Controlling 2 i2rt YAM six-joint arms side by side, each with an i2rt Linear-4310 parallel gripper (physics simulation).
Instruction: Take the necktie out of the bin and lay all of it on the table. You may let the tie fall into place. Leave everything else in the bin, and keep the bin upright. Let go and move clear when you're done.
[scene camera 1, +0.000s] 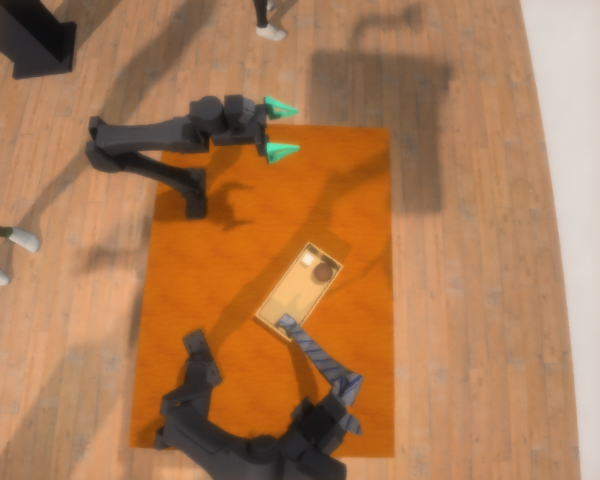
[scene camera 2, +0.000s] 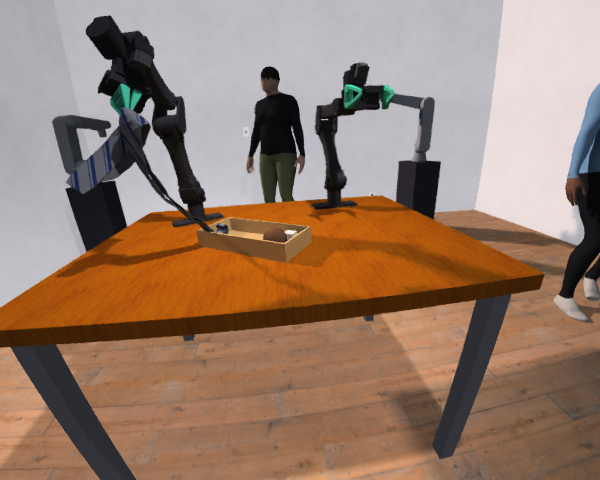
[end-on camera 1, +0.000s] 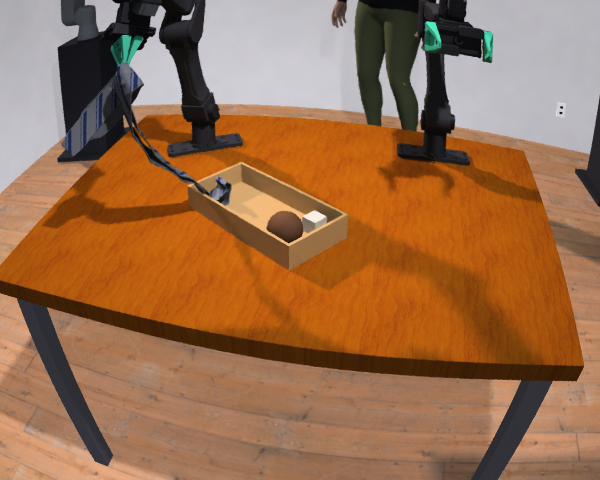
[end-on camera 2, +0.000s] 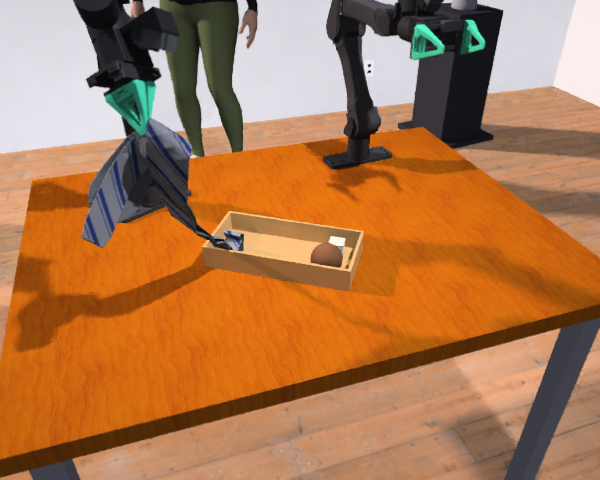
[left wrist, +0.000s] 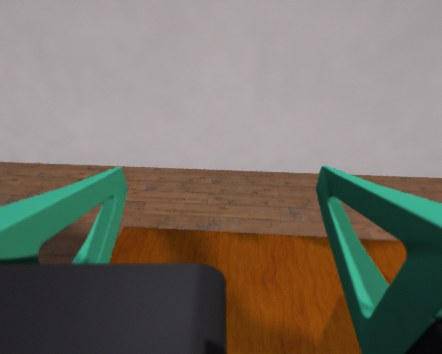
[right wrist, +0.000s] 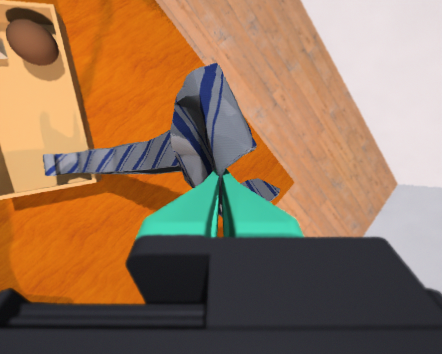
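The grey necktie with blue stripes (scene camera 1: 320, 355) (scene camera 2: 100, 162) (end-on camera 1: 92, 117) (end-on camera 2: 167, 160) (right wrist: 135, 156) hangs from my right gripper (scene camera 2: 125, 109) (end-on camera 1: 123, 64) (end-on camera 2: 143, 131) (right wrist: 220, 176), which is shut on it high above the table. One wide end hangs free. The other stretch slopes down over the rim of the upright wooden bin (scene camera 1: 281, 330) (scene camera 2: 245, 249) (end-on camera 1: 235, 226) (end-on camera 2: 280, 274) (right wrist: 75, 100), and its end is still inside at the bin's left end in the end-on views. My left gripper (scene camera 1: 298, 130) (scene camera 2: 370, 96) (end-on camera 1: 460, 41) (end-on camera 2: 450, 42) (left wrist: 221, 177) is open and empty, raised far from the bin.
A brown ball (scene camera 1: 323, 271) (scene camera 2: 274, 234) (end-on camera 1: 284, 226) (end-on camera 2: 326, 254) (right wrist: 32, 42) and a white block (scene camera 1: 307, 258) (end-on camera 1: 314, 220) (end-on camera 2: 337, 243) lie in the bin's far end from the tie. The bin stands on the orange wooden table (scene camera 1: 225, 280) (end-on camera 1: 400, 310) (end-on camera 2: 150, 360). A person (scene camera 2: 278, 120) stands behind.
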